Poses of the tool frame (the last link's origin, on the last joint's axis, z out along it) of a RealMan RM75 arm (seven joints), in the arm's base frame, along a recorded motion.
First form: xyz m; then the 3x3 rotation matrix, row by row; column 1 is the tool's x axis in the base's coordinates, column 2 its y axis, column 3 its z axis. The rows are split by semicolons.
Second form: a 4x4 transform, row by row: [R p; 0 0 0 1], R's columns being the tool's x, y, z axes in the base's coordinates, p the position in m. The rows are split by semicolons. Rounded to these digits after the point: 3 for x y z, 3 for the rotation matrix.
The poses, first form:
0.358 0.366 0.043; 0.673 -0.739 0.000; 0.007 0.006 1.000; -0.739 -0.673 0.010
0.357 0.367 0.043; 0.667 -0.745 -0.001; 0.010 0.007 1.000; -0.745 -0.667 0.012
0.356 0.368 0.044; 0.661 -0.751 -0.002; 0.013 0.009 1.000; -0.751 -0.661 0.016
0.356 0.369 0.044; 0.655 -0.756 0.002; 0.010 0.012 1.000; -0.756 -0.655 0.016
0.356 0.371 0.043; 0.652 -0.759 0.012; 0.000 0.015 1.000; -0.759 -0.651 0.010
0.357 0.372 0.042; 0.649 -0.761 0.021; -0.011 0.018 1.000; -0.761 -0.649 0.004
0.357 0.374 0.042; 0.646 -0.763 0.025; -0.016 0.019 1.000; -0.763 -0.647 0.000
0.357 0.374 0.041; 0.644 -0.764 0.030; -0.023 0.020 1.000; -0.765 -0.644 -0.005
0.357 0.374 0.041; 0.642 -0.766 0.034; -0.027 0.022 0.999; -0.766 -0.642 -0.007
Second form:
0.673 -0.739 0.000 0.358; 0.007 0.006 1.000 0.366; -0.739 -0.673 0.010 0.043; 0 0 0 1
0.667 -0.745 -0.001 0.357; 0.010 0.007 1.000 0.367; -0.745 -0.667 0.012 0.043; 0 0 0 1
0.661 -0.751 -0.002 0.356; 0.013 0.009 1.000 0.368; -0.751 -0.661 0.016 0.044; 0 0 0 1
0.655 -0.756 0.002 0.356; 0.010 0.012 1.000 0.369; -0.756 -0.655 0.016 0.044; 0 0 0 1
0.652 -0.759 0.012 0.356; 0.000 0.015 1.000 0.371; -0.759 -0.651 0.010 0.043; 0 0 0 1
0.649 -0.761 0.021 0.357; -0.011 0.018 1.000 0.372; -0.761 -0.649 0.004 0.042; 0 0 0 1
0.646 -0.763 0.025 0.357; -0.016 0.019 1.000 0.374; -0.763 -0.647 0.000 0.042; 0 0 0 1
0.644 -0.764 0.030 0.357; -0.023 0.020 1.000 0.374; -0.765 -0.644 -0.005 0.041; 0 0 0 1
0.642 -0.766 0.034 0.357; -0.027 0.022 0.999 0.374; -0.766 -0.642 -0.007 0.041; 0 0 0 1

